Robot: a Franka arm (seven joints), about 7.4 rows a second.
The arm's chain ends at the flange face. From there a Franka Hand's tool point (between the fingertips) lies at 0.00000 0.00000 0.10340 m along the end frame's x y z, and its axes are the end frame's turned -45 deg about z.
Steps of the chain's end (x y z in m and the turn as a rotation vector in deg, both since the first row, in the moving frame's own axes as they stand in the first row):
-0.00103 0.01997 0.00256 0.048 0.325 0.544
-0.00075 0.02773 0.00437 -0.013 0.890 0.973
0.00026 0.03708 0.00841 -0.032 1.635 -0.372
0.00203 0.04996 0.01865 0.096 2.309 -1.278
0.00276 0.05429 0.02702 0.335 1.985 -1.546
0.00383 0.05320 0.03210 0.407 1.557 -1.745
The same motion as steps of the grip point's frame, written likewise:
-0.01437 0.01375 0.00256 -0.196 0.264 0.544
-0.01903 0.02024 0.00436 -0.639 0.620 0.973
-0.02398 0.02852 0.00837 -1.179 1.133 -0.372
-0.03079 0.03955 0.01857 -1.565 1.701 -1.278
-0.03345 0.04241 0.02696 -1.167 1.640 -1.546
-0.03238 0.04176 0.03206 -0.813 1.389 -1.745

